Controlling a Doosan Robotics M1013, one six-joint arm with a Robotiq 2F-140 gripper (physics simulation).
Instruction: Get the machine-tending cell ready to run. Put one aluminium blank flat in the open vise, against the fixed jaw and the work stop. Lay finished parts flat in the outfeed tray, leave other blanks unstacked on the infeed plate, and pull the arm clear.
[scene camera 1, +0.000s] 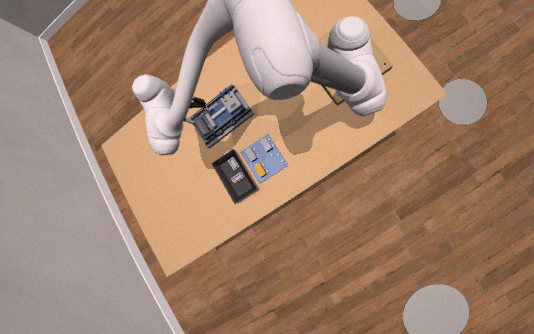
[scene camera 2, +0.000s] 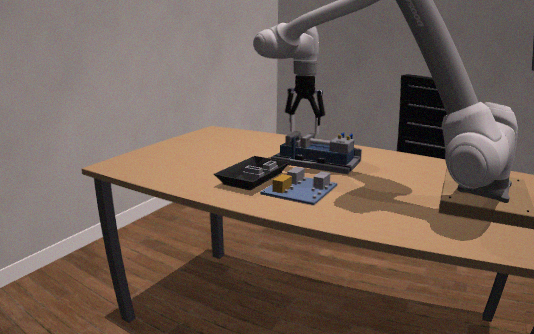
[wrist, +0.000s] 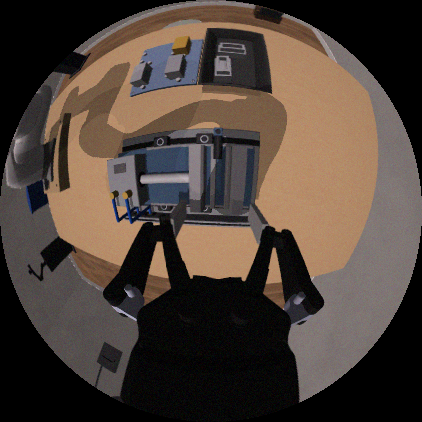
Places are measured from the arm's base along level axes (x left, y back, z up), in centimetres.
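Pixels of known places: gripper, between the fingertips: (scene camera 1: 199, 115) (scene camera 2: 304, 132) (wrist: 217, 209); arm's base, origin of its link: (scene camera 2: 485, 187) (wrist: 48, 159).
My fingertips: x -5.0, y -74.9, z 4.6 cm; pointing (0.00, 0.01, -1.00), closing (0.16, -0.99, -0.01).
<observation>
Ahead of a thing's pixels: the offset from my fingertips to its top centre. "spot": to the spot under its first point.
The vise {dz +0.4, dx +2.6, dy +7.9 cm} (scene camera 1: 222, 114) (scene camera 2: 320, 151) (wrist: 167, 154) is open; no blank shows between its jaws. My gripper (scene camera 2: 305, 128) (wrist: 217, 209) is open and empty, pointing down above the vise's jaw end. Two grey blanks {dz -5.1, dx +28.1, dy +15.0 cm} (scene camera 1: 251, 154) {dz -5.1, dx +26.9, dy +23.9 cm} (scene camera 1: 266, 145) (scene camera 2: 296, 174) (scene camera 2: 321, 180) (wrist: 175, 67) (wrist: 141, 74) sit apart on the blue infeed plate {dz -8.7, dx +32.0, dy +19.5 cm} (scene camera 1: 275, 167) (scene camera 2: 305, 195) (wrist: 156, 56). Two pocketed finished parts {spot: dz -6.2, dx +28.0, dy +4.5 cm} (scene camera 1: 232, 163) {spot: dz -6.3, dx +35.4, dy +4.1 cm} (scene camera 1: 237, 177) (scene camera 2: 253, 169) (scene camera 2: 270, 165) (wrist: 232, 48) (wrist: 222, 66) lie flat, unstacked, in the black outfeed tray (scene camera 1: 242, 191) (scene camera 2: 239, 173) (wrist: 256, 75).
An orange block {dz -5.1, dx +37.0, dy +16.2 cm} (scene camera 1: 260, 170) (scene camera 2: 282, 183) (wrist: 181, 45) also sits on the infeed plate. The tray stands beside the plate. Blue-handled yellow fittings {dz +1.5, dx -0.4, dy +15.3 cm} (wrist: 127, 194) stick up at the vise's cylinder end. A black cabinet (scene camera 2: 421, 117) stands behind the table.
</observation>
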